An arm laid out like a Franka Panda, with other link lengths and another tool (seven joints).
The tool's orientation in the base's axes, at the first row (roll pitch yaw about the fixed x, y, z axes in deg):
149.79, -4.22, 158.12
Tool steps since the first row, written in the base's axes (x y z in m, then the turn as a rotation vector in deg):
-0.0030, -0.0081, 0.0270, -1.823, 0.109, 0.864
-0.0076, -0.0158, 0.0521, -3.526, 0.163, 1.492
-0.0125, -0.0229, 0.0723, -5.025, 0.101, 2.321
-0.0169, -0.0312, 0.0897, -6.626, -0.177, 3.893
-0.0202, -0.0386, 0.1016, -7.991, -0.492, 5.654
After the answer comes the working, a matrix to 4 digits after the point.
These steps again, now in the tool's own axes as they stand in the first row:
0.0018, 0.0061, -0.0276, 1.791, -0.130, -0.925
0.0050, 0.0110, -0.0536, 3.434, -0.380, -1.659
0.0084, 0.0138, -0.0752, 4.859, -0.547, -2.597
0.0106, 0.0144, -0.0948, 6.353, -0.548, -4.293
0.0118, 0.0134, -0.1091, 7.628, -0.399, -6.141

The tool's axes in the first row as the columns of a matrix, in the base's axes (rounded; the answer above uses it unrounded):
-0.9255, 0.3564, 0.1285
0.3717, 0.7881, 0.4906
0.0736, 0.5018, -0.8618

